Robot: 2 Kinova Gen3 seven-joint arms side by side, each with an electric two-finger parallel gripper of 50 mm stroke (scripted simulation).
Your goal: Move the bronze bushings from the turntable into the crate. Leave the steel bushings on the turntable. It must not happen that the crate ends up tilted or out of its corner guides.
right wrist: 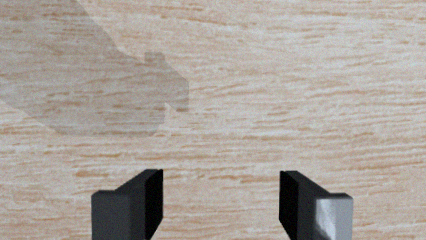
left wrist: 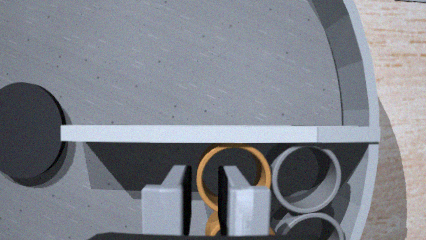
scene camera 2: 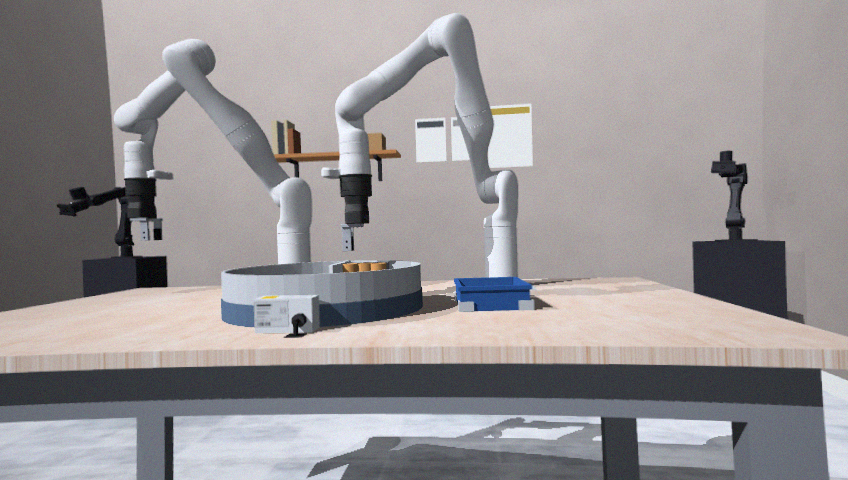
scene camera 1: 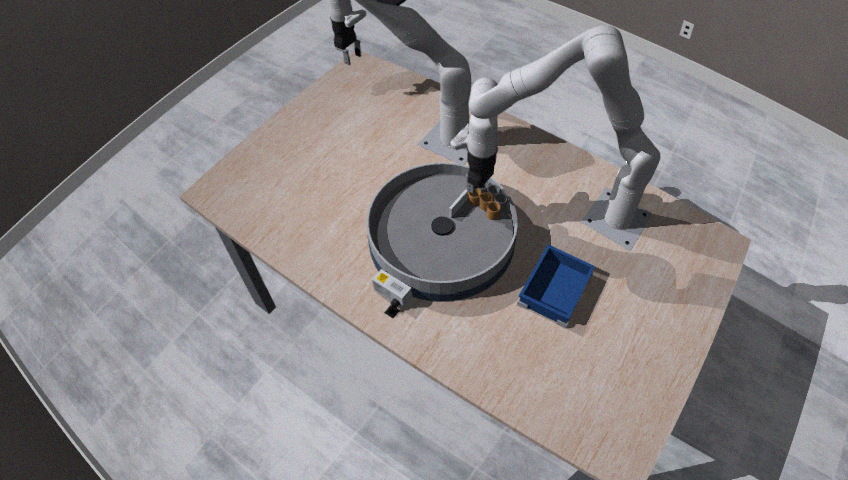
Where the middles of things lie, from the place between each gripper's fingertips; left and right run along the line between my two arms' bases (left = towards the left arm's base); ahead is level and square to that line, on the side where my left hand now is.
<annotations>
I see the turntable (scene camera 1: 411, 228) 11 cm ahead of my left hand (scene camera 2: 348, 250), 9 cm below it and 3 cm to the right of it. Round my left hand: blue crate (scene camera 1: 561, 277) 33 cm to the left, 12 cm below, 9 cm ahead.
The turntable lies 610 mm to the left of my right hand (scene camera 2: 151, 240), 370 mm ahead of it and 130 mm below it. Round my right hand: blue crate 970 mm to the left, 350 mm ahead, 160 mm below.
</annotations>
